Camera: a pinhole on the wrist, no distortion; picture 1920 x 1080 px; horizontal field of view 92.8 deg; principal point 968.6 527.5 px. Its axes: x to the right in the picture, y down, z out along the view. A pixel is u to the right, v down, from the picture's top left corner.
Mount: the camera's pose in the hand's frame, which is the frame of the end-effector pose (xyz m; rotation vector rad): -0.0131 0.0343 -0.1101 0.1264 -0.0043 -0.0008
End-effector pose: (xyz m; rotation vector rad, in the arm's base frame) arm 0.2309 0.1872 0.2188 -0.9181 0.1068 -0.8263
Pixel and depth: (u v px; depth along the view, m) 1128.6 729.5 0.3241
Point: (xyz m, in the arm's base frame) 0.3896 0.3260 0.3197
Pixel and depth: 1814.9 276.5 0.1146
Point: 0.2885 0.1212 0.2506
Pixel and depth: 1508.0 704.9 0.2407
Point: 0.4053 0.2070 0.2984
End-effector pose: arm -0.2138 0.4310 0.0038 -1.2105 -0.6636 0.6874
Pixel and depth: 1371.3 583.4 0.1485
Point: -0.2140 0.4992 -0.0068
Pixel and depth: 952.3 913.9 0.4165
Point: -0.4966 0.6410 -0.0780
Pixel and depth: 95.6 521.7 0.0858
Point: -0.2568 0.3468 -0.0328
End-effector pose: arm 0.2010 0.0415 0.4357 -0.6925 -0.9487 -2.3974
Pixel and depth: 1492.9 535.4 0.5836
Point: 0.0685 0.3291 0.9095
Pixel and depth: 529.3 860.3 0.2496
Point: 0.3990 0.1192 0.4943
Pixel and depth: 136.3 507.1 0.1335
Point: 0.3187 0.0791 0.3750
